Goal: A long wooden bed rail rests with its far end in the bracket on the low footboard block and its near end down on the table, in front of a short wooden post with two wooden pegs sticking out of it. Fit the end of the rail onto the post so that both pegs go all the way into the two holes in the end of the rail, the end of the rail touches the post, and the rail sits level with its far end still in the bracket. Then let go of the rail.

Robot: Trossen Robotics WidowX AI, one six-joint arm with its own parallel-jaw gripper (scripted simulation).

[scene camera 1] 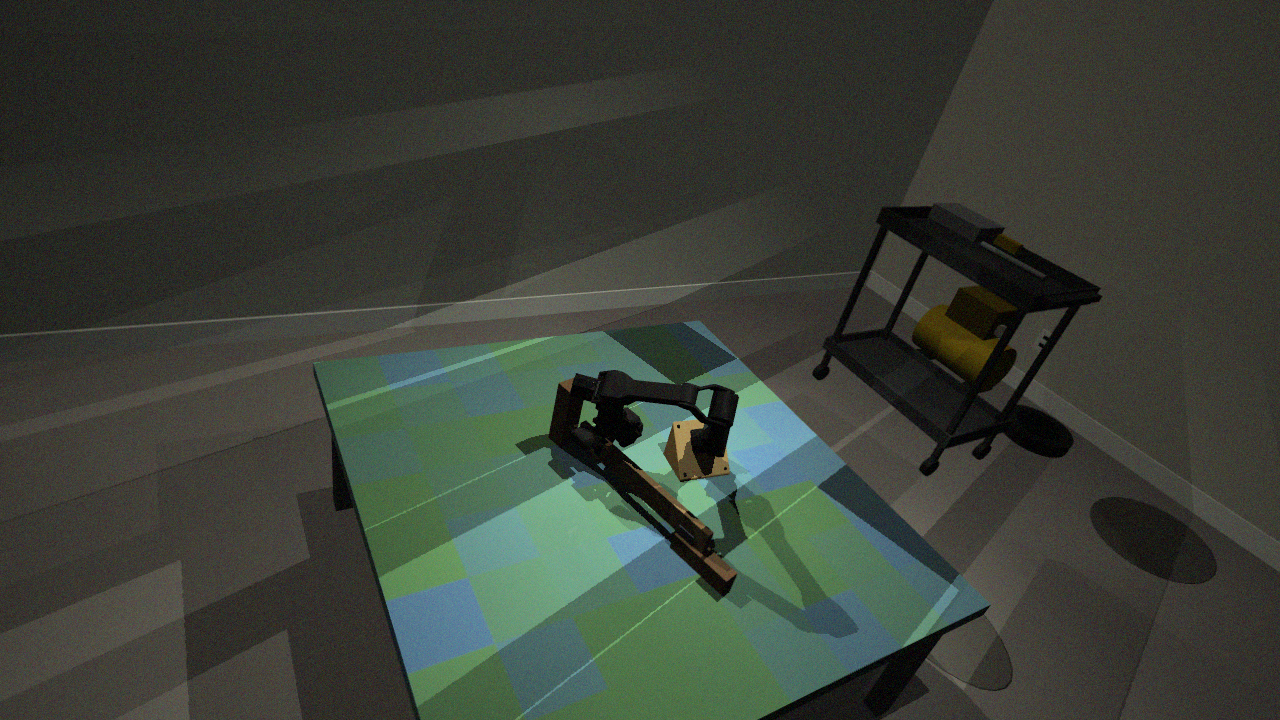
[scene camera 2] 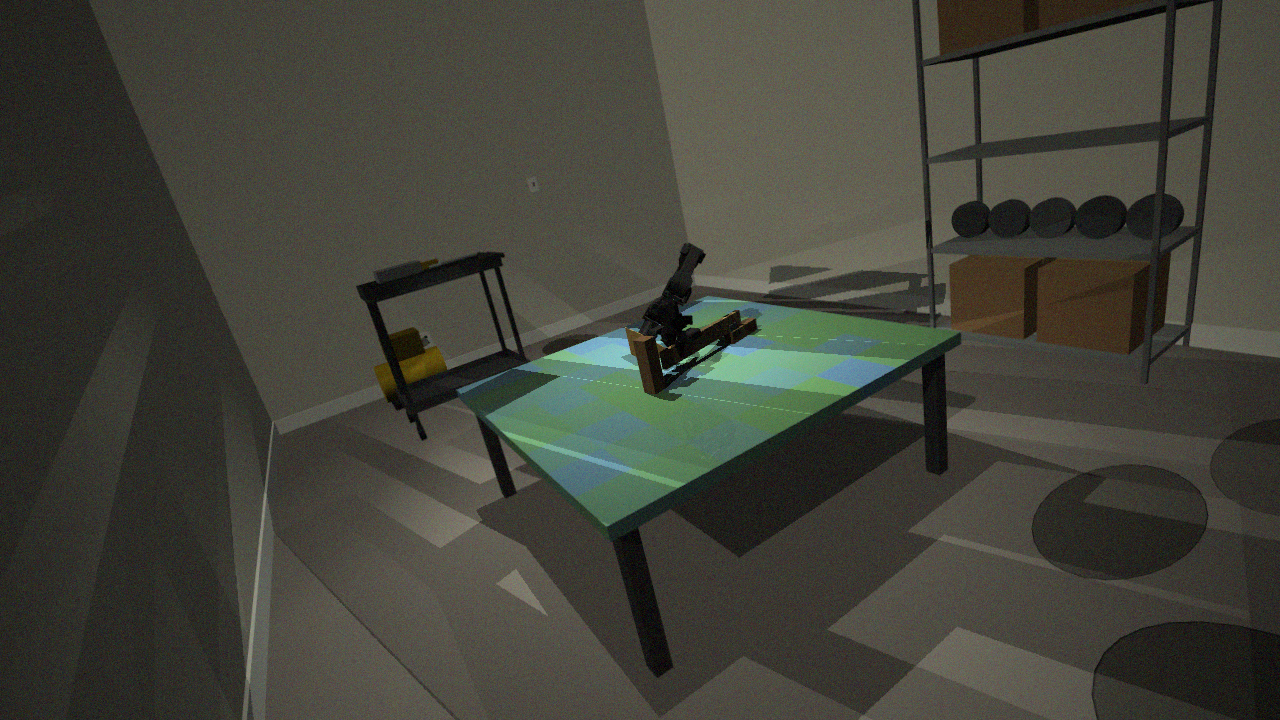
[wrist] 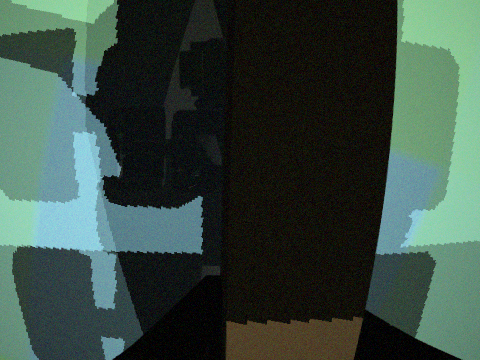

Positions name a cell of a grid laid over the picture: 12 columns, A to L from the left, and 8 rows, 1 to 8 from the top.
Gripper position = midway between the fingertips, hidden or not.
My gripper shows in scene camera 1 (F6), in scene camera 2 (G4) and in the wrist view (G7). A long wooden rail shows in scene camera 1 (G6), in scene camera 2 (G4) and in the wrist view (H3).
